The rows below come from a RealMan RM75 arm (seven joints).
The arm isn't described. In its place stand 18 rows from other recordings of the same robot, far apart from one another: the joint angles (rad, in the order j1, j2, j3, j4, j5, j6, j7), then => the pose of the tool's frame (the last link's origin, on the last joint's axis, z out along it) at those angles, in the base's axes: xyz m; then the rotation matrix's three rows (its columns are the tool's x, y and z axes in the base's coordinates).
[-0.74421 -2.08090 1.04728 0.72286 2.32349 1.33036 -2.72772] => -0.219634 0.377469 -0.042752; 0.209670 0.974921 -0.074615; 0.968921 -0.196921 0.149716; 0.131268 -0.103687 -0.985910
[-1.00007 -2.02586 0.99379 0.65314 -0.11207 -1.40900 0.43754] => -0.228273 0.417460 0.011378; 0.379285 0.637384 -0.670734; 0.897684 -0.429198 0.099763; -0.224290 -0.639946 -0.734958
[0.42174 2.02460 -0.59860 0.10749 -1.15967 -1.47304 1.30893] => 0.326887 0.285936 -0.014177; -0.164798 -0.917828 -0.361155; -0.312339 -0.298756 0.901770; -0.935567 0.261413 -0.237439
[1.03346 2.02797 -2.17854 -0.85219 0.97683 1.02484 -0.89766] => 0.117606 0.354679 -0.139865; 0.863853 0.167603 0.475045; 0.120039 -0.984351 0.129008; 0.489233 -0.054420 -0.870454
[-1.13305 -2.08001 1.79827 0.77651 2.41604 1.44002 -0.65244] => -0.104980 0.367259 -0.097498; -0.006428 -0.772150 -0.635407; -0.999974 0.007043 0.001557; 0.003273 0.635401 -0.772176
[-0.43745 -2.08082 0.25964 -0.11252 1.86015 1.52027 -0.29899] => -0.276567 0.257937 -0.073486; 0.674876 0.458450 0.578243; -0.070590 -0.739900 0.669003; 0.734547 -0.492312 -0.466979
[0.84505 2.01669 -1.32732 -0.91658 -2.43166 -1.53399 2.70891] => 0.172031 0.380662 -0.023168; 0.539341 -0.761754 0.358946; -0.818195 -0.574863 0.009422; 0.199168 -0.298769 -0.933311
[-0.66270 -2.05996 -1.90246 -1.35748 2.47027 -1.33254 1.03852] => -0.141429 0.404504 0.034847; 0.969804 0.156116 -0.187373; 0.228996 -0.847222 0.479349; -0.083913 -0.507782 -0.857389
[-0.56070 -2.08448 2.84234 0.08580 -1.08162 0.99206 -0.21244] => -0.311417 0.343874 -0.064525; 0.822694 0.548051 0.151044; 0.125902 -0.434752 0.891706; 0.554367 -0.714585 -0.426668
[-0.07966 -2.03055 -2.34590 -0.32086 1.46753 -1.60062 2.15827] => -0.365634 0.186277 0.000226; 0.510463 0.760416 0.401490; 0.324123 -0.602614 0.729246; 0.796474 -0.242121 -0.554081
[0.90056 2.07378 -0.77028 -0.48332 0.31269 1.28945 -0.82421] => 0.260400 0.377265 -0.045291; 0.500798 -0.786130 0.362216; -0.850243 -0.525175 0.035738; 0.162132 -0.325869 -0.931409
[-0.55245 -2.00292 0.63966 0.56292 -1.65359 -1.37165 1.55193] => -0.256080 0.386621 0.075093; 0.367254 0.765709 0.528028; 0.289797 -0.633639 0.717300; 0.883823 -0.110411 -0.454607
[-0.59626 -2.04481 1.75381 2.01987 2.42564 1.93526 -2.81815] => -0.065193 0.247053 0.005811; 0.884646 0.190157 -0.425725; 0.270375 -0.953084 0.136122; -0.379867 -0.235525 -0.894555
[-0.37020 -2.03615 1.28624 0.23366 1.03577 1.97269 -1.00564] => -0.244155 0.233394 -0.006810; 0.324036 0.320956 0.889937; 0.193468 -0.943293 0.269755; 0.926051 0.084763 -0.367756
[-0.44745 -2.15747 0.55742 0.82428 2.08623 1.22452 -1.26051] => -0.314768 0.346894 0.024662; 0.866357 0.489146 0.100803; 0.296990 -0.666861 0.683442; 0.401525 -0.562168 -0.723011
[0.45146 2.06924 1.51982 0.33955 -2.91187 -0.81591 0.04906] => 0.324077 0.379467 0.007279; 0.803511 -0.594988 -0.018972; -0.038743 -0.084070 0.995706; -0.594028 -0.799326 -0.090602
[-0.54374 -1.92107 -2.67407 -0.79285 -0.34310 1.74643 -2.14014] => -0.359265 0.286932 0.087139; 0.287194 0.933873 -0.213074; 0.957870 -0.279498 0.066076; 0.002153 -0.223074 -0.974799
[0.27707 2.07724 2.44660 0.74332 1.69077 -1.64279 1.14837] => 0.283677 0.292912 0.070059; 0.625255 -0.487755 -0.609222; 0.030470 -0.764780 0.643570; -0.779826 -0.420958 -0.463321
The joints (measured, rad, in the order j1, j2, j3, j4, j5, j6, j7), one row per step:
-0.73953 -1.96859 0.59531 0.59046 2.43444 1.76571 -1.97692
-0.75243 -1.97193 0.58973 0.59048 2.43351 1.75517 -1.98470
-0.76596 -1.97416 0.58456 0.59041 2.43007 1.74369 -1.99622
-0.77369 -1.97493 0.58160 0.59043 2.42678 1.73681 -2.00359
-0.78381 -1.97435 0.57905 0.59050 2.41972 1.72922 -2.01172
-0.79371 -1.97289 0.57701 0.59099 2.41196 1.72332 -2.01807
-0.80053 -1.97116 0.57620 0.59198 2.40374 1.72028 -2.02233
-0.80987 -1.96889 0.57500 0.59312 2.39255 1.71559 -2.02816
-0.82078 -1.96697 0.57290 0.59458 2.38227 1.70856 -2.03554
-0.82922 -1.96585 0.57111 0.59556 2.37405 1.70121 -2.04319
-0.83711 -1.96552 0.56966 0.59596 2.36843 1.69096 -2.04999
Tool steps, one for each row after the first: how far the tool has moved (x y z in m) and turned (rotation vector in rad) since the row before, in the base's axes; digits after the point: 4 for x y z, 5 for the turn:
0.0044 0.0044 -0.0011 0.00972 -0.00185 -0.00147
0.0048 0.0049 -0.0006 0.01140 -0.00285 0.00145
0.0028 0.0030 -0.0001 0.00762 -0.00242 0.00155
0.0039 0.0040 0.0006 0.01050 -0.00436 -0.00049
0.0040 0.0039 0.0010 0.01019 -0.00470 -0.00279
0.0031 0.0029 0.0012 0.00799 -0.00514 -0.00309
0.0043 0.0039 0.0016 0.01110 -0.00714 -0.00398
0.0047 0.0045 0.0015 0.01291 -0.00641 -0.00323
0.0037 0.0036 0.0011 0.01101 -0.00522 -0.00004
0.0031 0.0035 0.0005 0.01142 -0.00243 0.00087

